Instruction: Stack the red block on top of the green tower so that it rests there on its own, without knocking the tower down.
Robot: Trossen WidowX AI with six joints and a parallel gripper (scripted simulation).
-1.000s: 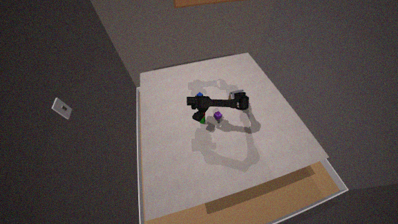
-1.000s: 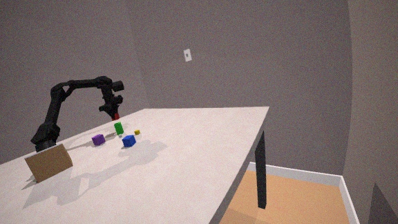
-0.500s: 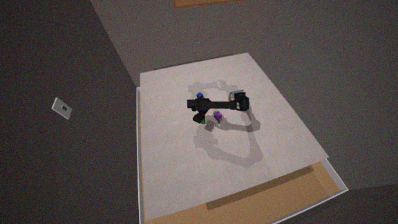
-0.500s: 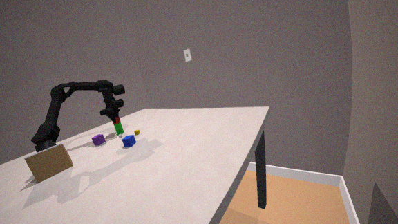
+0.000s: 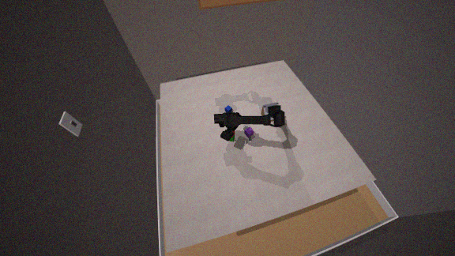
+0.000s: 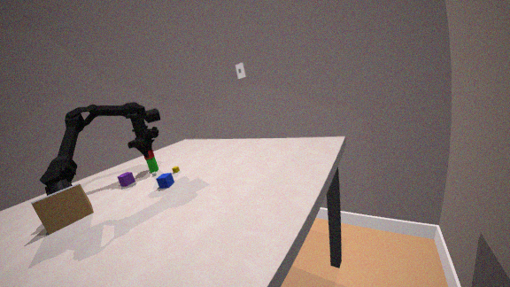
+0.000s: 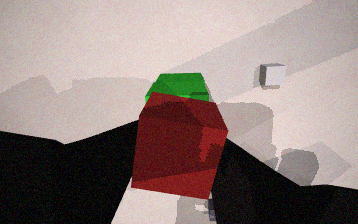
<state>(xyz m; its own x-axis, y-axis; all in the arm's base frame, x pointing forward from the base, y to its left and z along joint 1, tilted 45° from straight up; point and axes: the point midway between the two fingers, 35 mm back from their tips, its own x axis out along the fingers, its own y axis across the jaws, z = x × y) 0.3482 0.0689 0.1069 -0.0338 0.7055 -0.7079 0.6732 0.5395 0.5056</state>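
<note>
The red block is 1 cm above my gripper tip. From my gripper tip the other things lie so: purple block (13 cm behind, 1 cm to the right, 6 cm below); then small yellow cube (5 cm ahead, 16 cm to the right, 7 cm below); then blue cube (4 cm behind, 26 cm to the right, 6 cm below).
</note>
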